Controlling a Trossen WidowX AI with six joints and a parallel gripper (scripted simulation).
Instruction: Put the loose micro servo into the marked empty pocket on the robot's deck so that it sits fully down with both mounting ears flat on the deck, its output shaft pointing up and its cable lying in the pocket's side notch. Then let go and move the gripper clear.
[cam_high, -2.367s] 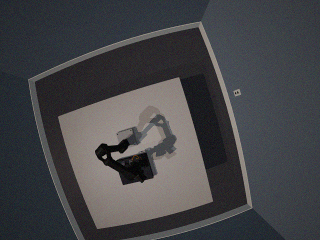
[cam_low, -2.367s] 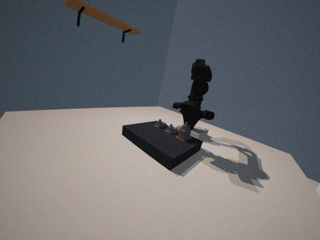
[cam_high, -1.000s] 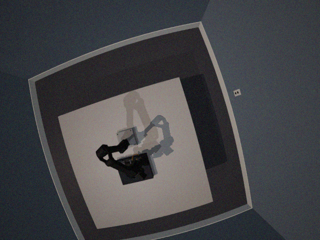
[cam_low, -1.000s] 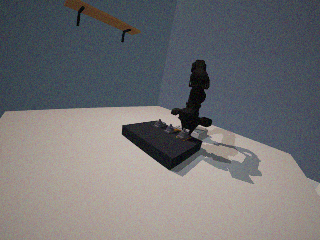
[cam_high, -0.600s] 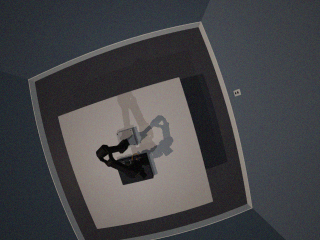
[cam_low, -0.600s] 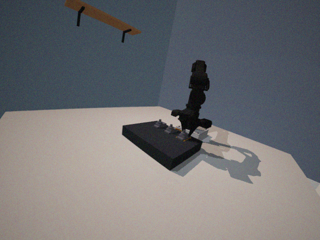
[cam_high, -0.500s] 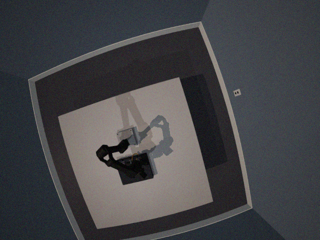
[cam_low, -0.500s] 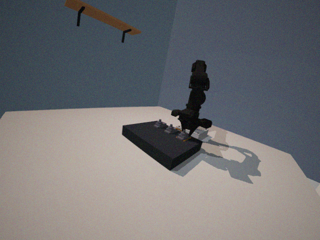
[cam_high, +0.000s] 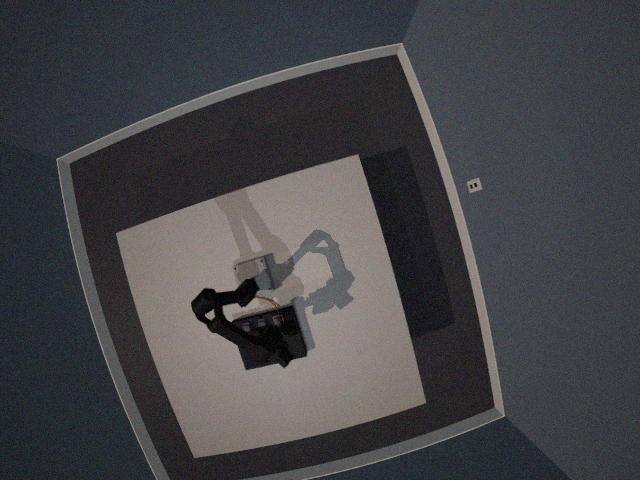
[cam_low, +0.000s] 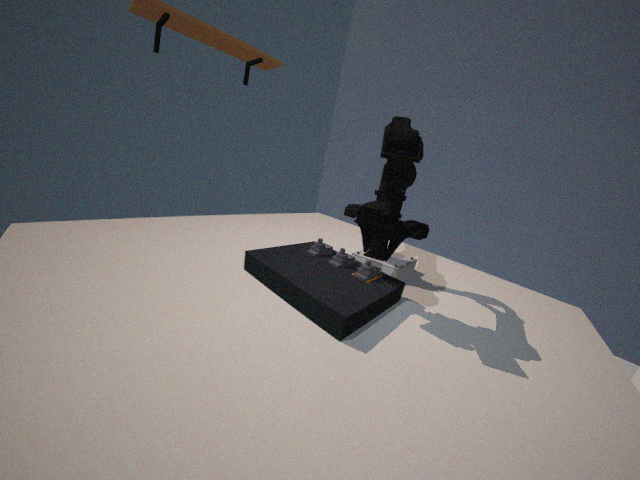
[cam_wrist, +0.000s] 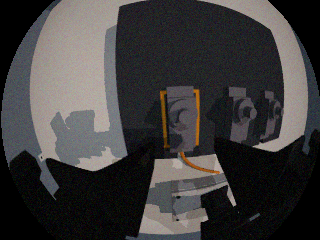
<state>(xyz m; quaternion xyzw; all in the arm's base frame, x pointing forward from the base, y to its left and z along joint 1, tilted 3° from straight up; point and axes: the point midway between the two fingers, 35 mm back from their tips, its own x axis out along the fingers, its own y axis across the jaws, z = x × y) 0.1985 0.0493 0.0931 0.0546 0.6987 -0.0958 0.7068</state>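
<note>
My gripper tip is now 100 mm short of the dark deck, 100 mm to the left of it and 70 mm above it.
</note>
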